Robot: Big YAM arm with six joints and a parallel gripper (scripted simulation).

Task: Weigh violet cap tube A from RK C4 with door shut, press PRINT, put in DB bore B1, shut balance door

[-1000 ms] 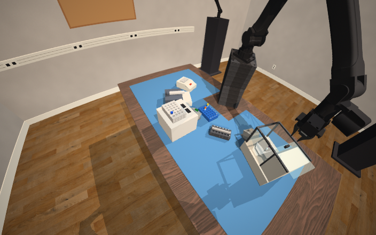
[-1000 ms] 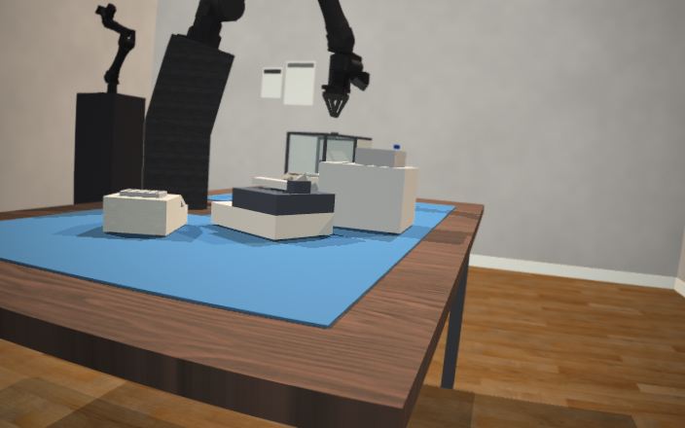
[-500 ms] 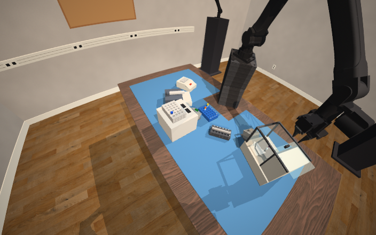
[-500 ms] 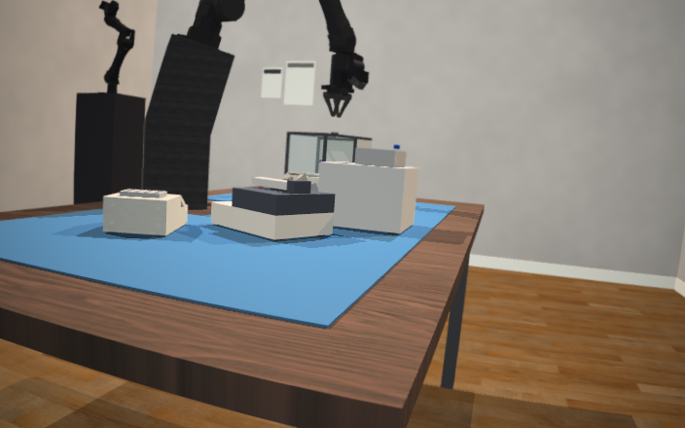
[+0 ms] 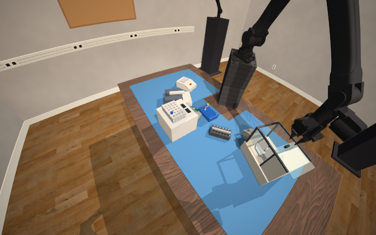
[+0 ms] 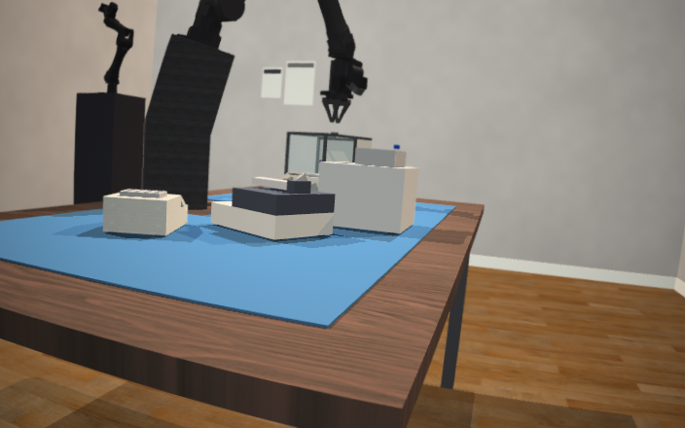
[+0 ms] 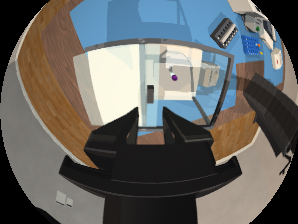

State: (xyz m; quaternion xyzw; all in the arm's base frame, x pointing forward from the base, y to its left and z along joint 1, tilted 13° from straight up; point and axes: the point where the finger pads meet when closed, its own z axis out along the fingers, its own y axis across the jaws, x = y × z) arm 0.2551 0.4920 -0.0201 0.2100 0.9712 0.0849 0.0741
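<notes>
The balance door lies 5 cm below my hand, 3 cm to the left of it and 1 cm ahead of it. The rest, counted from my hand: blue rack RK 49 cm to the right, 25 cm below, 1 cm behind; then round white print key 19 cm to the right, 19 cm below, 8 cm behind; then dark magnet block 31 cm to the right, 24 cm below, 5 cm ahead.
</notes>
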